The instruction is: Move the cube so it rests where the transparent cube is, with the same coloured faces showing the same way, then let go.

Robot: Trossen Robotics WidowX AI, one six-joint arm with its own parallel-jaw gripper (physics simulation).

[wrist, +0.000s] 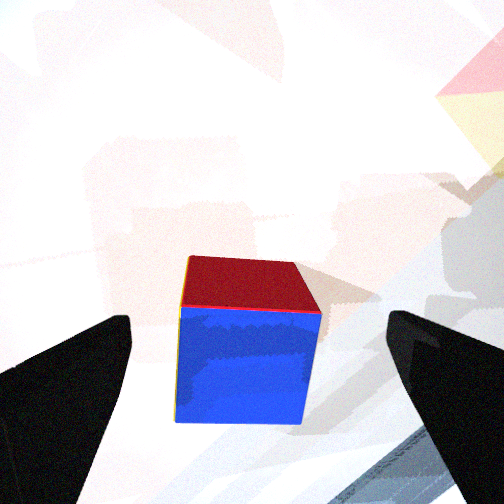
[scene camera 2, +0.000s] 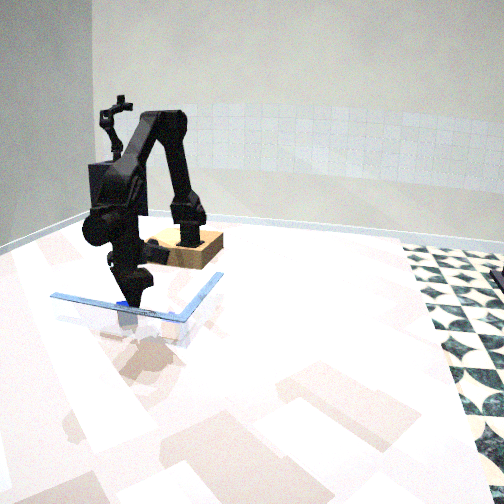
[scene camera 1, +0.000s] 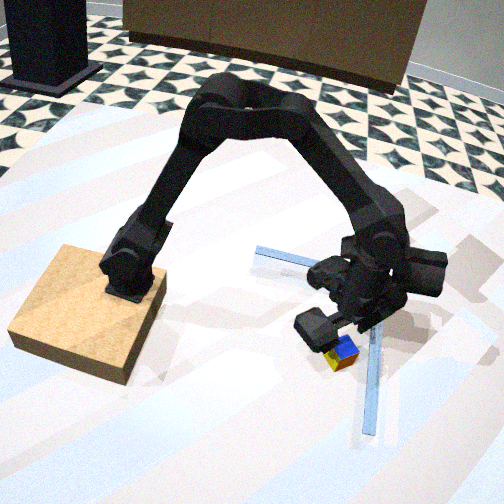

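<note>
The cube (wrist: pixel 245 340) sits on the floor, its blue face toward the wrist camera and a red face beyond it. In scene camera 1 the cube (scene camera 1: pixel 344 353) shows blue on top with yellow and red sides, just left of a light blue strip. My gripper (wrist: pixel 255 400) is open, its two dark fingers wide on either side of the cube without touching it. The gripper (scene camera 1: pixel 333 330) hangs right above the cube. A pale red and yellow transparent shape (wrist: pixel 480 110) shows at the wrist view's upper right edge.
The arm's base stands on a tan wooden block (scene camera 1: pixel 88 310). Light blue strips (scene camera 1: pixel 371 380) form an L-shaped corner on the floor beside the cube. A dark pedestal (scene camera 1: pixel 48 40) and a brown wall panel (scene camera 1: pixel 280 35) stand far back.
</note>
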